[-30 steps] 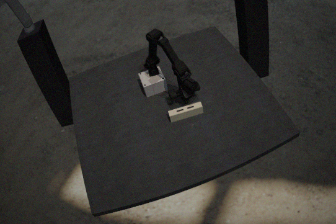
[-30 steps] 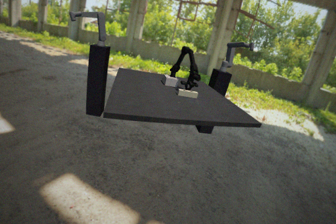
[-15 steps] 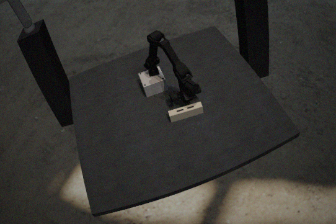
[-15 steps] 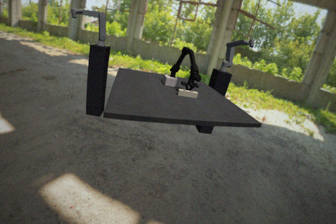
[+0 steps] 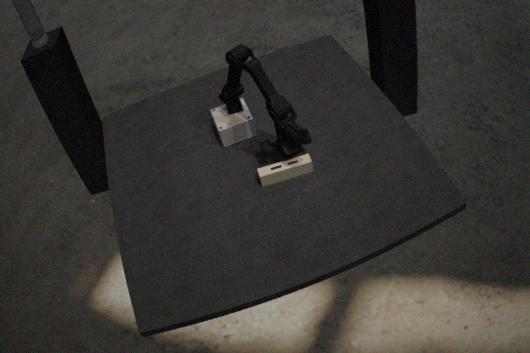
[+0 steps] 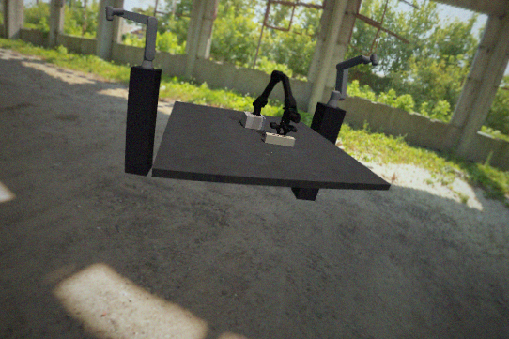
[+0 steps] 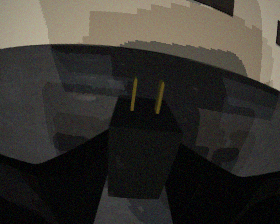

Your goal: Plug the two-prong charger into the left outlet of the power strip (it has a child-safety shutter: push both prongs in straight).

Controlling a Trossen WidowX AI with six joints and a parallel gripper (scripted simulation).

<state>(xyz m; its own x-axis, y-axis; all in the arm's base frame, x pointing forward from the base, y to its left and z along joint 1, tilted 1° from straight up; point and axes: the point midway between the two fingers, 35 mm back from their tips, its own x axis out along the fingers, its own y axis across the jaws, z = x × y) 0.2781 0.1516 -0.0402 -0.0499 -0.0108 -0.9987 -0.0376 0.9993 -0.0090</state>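
The black two-prong charger lies 20 mm ahead of my gripper tip and 10 mm above it.
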